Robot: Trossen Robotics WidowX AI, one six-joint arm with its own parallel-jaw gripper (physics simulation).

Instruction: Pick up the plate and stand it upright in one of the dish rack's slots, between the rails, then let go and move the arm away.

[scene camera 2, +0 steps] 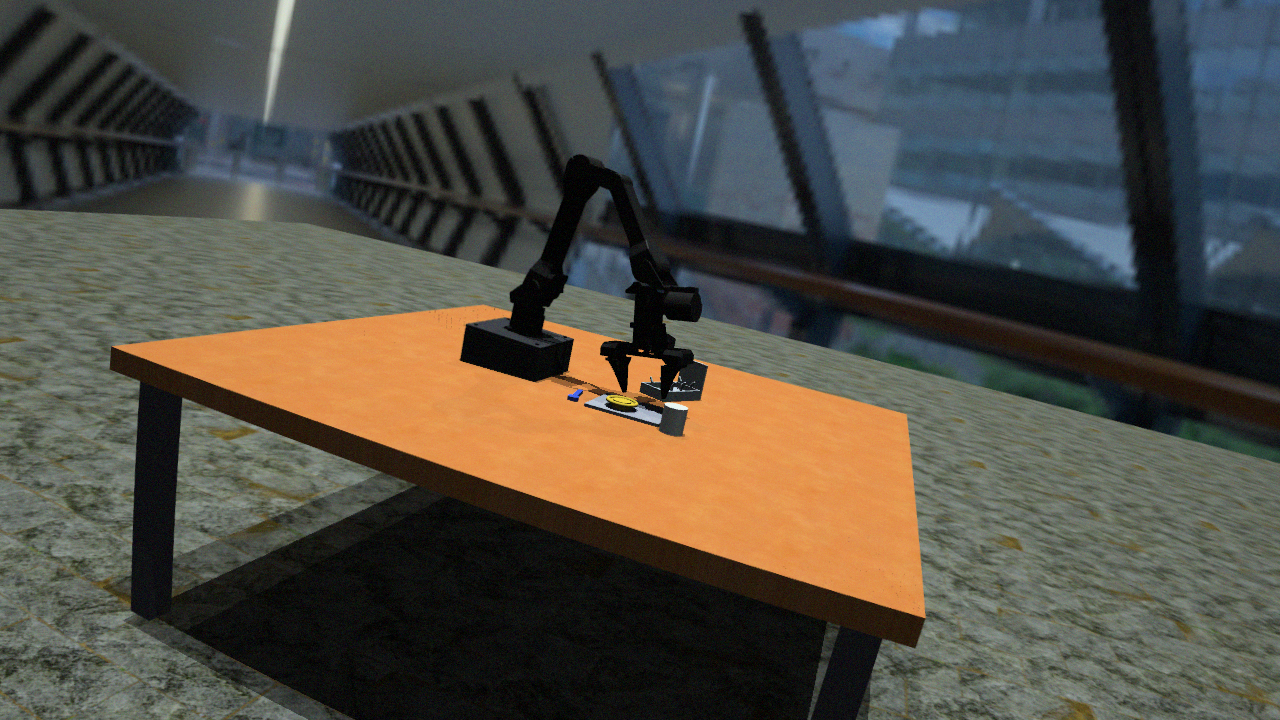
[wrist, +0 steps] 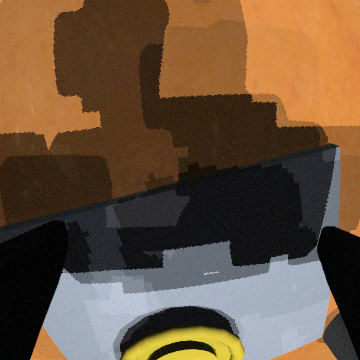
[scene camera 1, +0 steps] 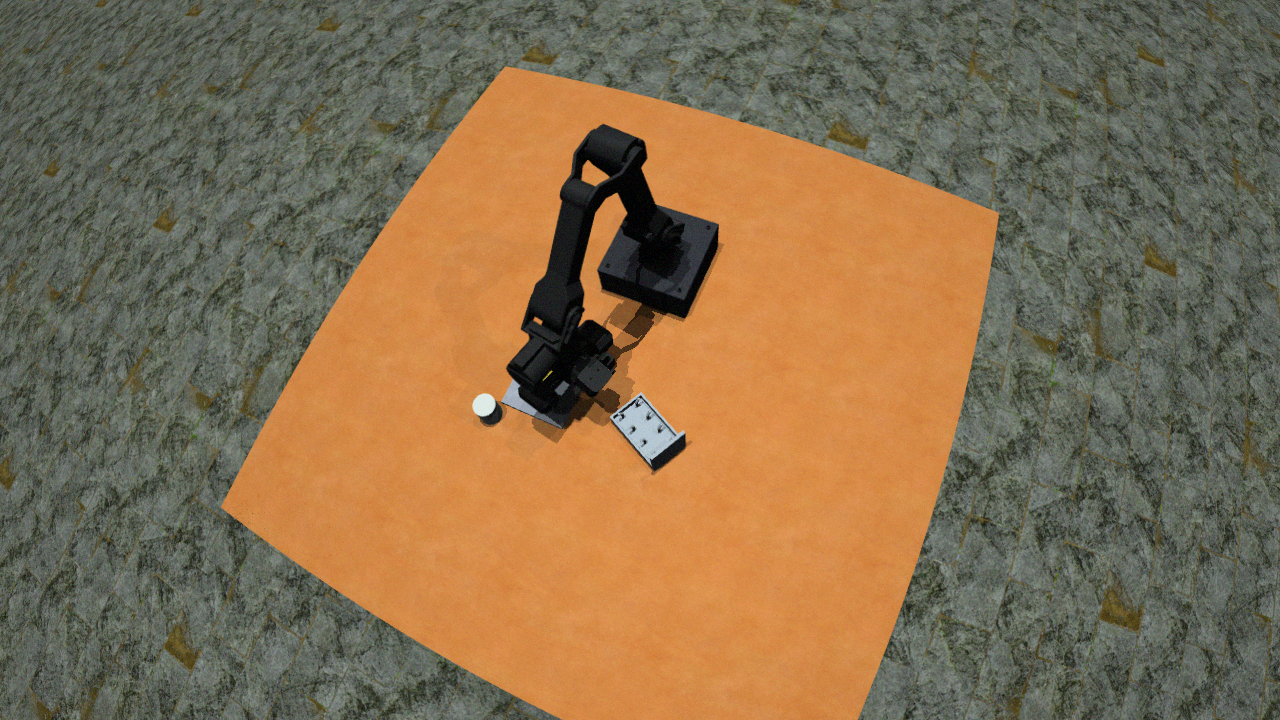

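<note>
The yellow round plate [scene camera 2: 622, 401] [wrist: 202, 334] lies flat on a thin grey board [scene camera 1: 541, 415] [scene camera 2: 646, 414] [wrist: 280, 300]. In the wrist view it is cut off by the bottom edge; in scene view 1 the arm hides most of it. My gripper [scene camera 2: 644, 394] [wrist: 197, 239] is open and empty, its fingertips pointing down low above the board, one on each side of the plate in the wrist view. The grey dish rack [scene camera 1: 669, 450] [scene camera 2: 696, 379], with small upright pegs and a raised end panel, stands beside the board, apart from it. Its slots hold no plate.
A white-topped cylinder [scene camera 1: 484, 406] [scene camera 2: 673, 419] stands close to the board, on the side away from the rack; its dark side [wrist: 342, 337] shows at the wrist view's lower right. A small blue object [scene camera 2: 574, 394] lies near the board's other edge. The arm's black base [scene camera 1: 657, 259] [scene camera 2: 516, 349] stands behind.
</note>
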